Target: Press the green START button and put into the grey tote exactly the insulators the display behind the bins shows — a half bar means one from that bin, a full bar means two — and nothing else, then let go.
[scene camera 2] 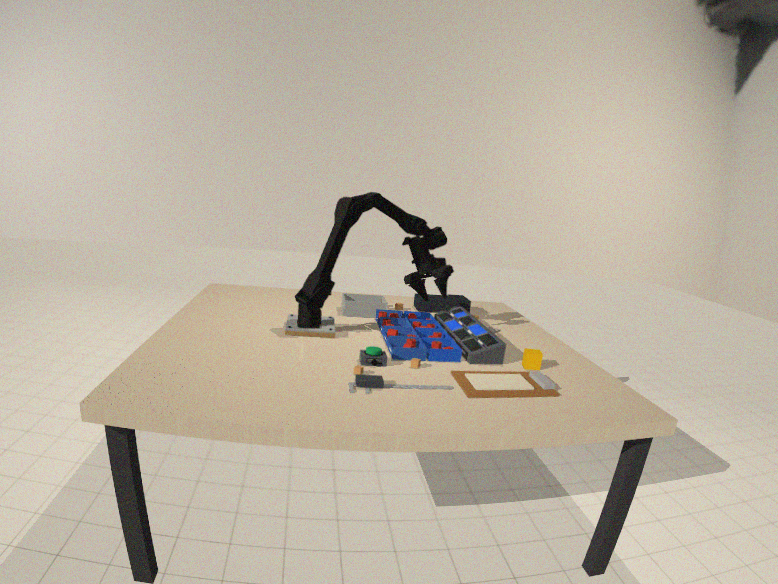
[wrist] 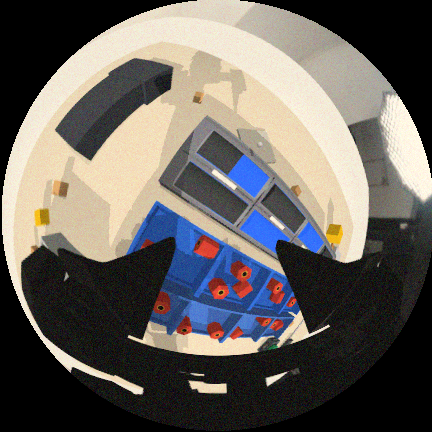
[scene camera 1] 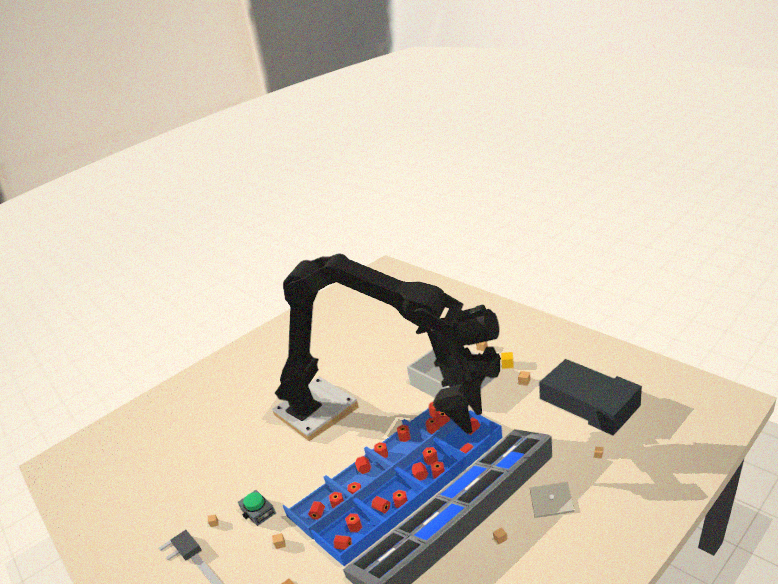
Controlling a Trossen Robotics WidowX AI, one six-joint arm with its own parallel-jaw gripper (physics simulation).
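Seen in the pictures: gripper, fingertip midpoint: (scene camera 2: 436, 299) (wrist: 226, 244) (scene camera 1: 474, 423); arm's base, link origin: (scene camera 2: 308, 324) (scene camera 1: 303, 408).
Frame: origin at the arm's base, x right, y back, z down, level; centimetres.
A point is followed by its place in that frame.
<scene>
My gripper (scene camera 1: 473, 421) {y -42.0, x -10.7, z -7.3 cm} (scene camera 2: 436, 297) {y -42.0, x -10.7, z -7.3 cm} (wrist: 226, 244) {y -42.0, x -10.7, z -7.3 cm} is open and empty, fingers pointing down above the far-end compartments of the blue bins (scene camera 1: 494, 432) {y -42.5, x -15.9, z -1.0 cm} (wrist: 159, 220) {y -40.4, x -16.8, z 1.6 cm}. A red insulator (scene camera 1: 466, 447) {y -40.1, x -9.6, z -0.8 cm} (wrist: 206, 246) {y -40.3, x -9.9, z -0.8 cm} lies between and beyond the fingertips in the wrist view; another red insulator (wrist: 147, 244) {y -37.2, x -16.8, z -0.3 cm} is partly hidden by the left finger. More insulators sit in the other compartments. The dark display (scene camera 1: 545, 447) {y -54.6, x -16.4, z -2.2 cm} (scene camera 2: 491, 358) {y -47.2, x 27.0, z 0.5 cm} (wrist: 172, 172) {y -46.5, x -18.1, z -1.0 cm} behind the bins shows several blue bars. The green START button (scene camera 1: 253, 500) {y -15.4, x 26.5, z -1.7 cm} (scene camera 2: 373, 351) {y -14.4, x 28.2, z -1.4 cm} stands near the bins' near end. The grey tote (scene camera 1: 419, 377) {y -17.4, x -21.3, z -1.8 cm} (scene camera 2: 363, 305) {y -20.1, x -21.1, z -1.9 cm} is partly hidden by the arm; its inside is unclear.
A dark box (scene camera 1: 581, 389) {y -52.3, x -34.4, z -3.0 cm} (scene camera 2: 441, 303) {y -51.3, x -31.5, z -1.7 cm} (wrist: 110, 110) {y -50.0, x -31.6, z -2.2 cm} stands past the bins' far end. A yellow cube (scene camera 1: 507, 360) {y -29.9, x -38.3, z -0.1 cm} (wrist: 42, 217) {y -29.7, x -38.1, z 0.4 cm} and small orange cubes lie around. A caliper-like tool (scene camera 1: 184, 545) {y -11.8, x 42.7, z 0.3 cm} (scene camera 2: 369, 381) {y -10.7, x 44.2, z 0.4 cm}, a clipboard (scene camera 2: 461, 384) {y -32.8, x 42.9, z 1.7 cm} and a flat grey plate (scene camera 1: 551, 506) {y -62.0, x -7.0, z 1.6 cm} lie on the table.
</scene>
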